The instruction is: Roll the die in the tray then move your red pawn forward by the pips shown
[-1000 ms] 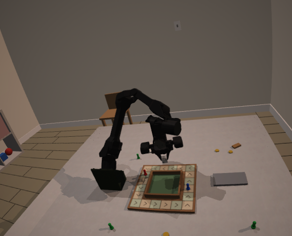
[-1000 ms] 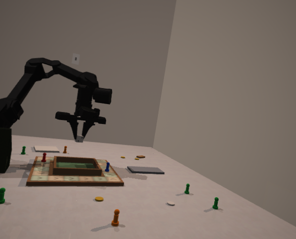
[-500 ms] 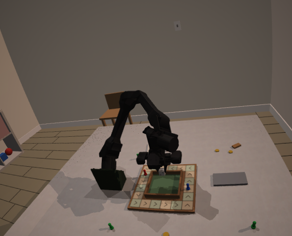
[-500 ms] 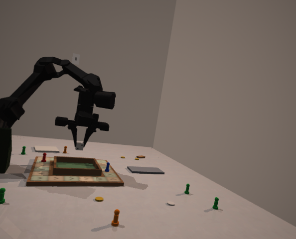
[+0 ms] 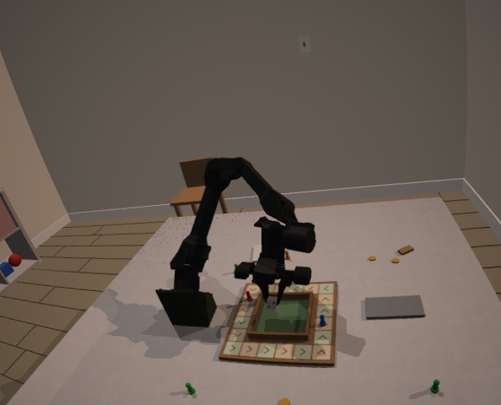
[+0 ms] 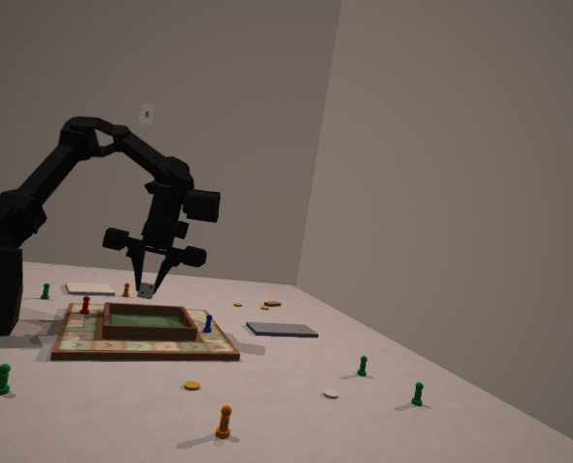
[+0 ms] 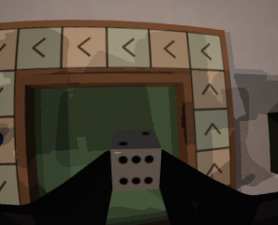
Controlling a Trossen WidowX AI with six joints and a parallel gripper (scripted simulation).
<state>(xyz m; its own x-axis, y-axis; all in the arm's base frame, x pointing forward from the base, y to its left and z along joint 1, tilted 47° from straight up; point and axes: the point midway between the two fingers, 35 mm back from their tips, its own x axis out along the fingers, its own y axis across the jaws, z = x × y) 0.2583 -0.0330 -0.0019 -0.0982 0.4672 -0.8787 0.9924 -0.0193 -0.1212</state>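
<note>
Now: the red pawn 9 cm behind my gripper tip, 9 cm to the left of it and 5 cm below it. Round my gripper tip: blue pawn (12 cm ahead, 2 cm to the right, 5 cm below); then white die (right at my gripper tip); then green-floored tray (1 cm ahead, 1 cm to the left, 7 cm below).
</note>
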